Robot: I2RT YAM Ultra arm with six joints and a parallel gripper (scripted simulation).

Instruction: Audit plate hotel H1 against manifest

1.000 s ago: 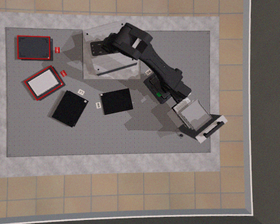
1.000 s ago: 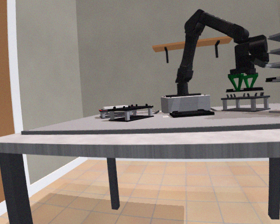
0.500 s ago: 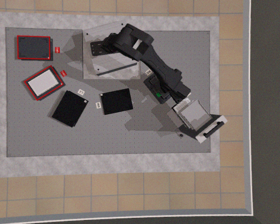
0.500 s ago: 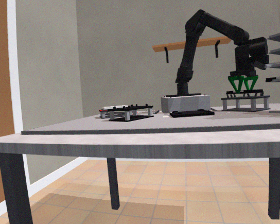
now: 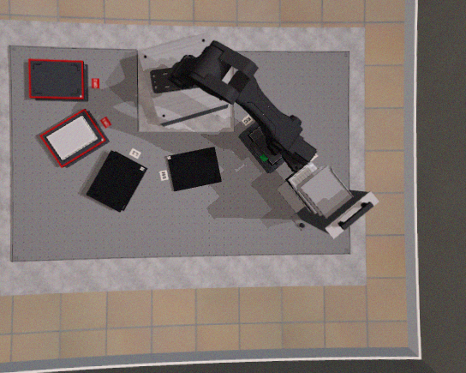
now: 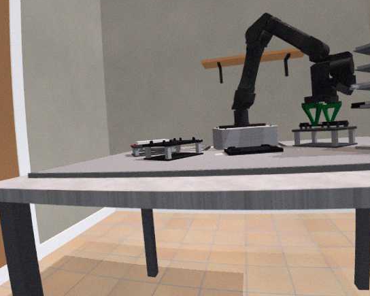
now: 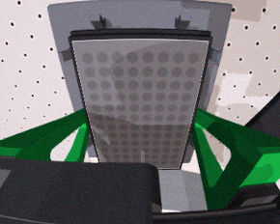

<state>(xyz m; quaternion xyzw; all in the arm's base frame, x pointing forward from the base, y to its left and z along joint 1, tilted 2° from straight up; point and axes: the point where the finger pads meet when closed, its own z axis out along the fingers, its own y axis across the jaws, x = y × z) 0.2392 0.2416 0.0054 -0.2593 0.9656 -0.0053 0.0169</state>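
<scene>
The regrip nest RG is 20 mm below my hand. The rest, counted from my hand: recovery nest N6: 260 mm to the right, 70 mm below, 50 mm ahead; H1 tag: 150 mm to the left, 80 mm below, 60 mm ahead; landing nest L1: 510 mm to the right, 50 mm ahead, 30 mm below.
</scene>
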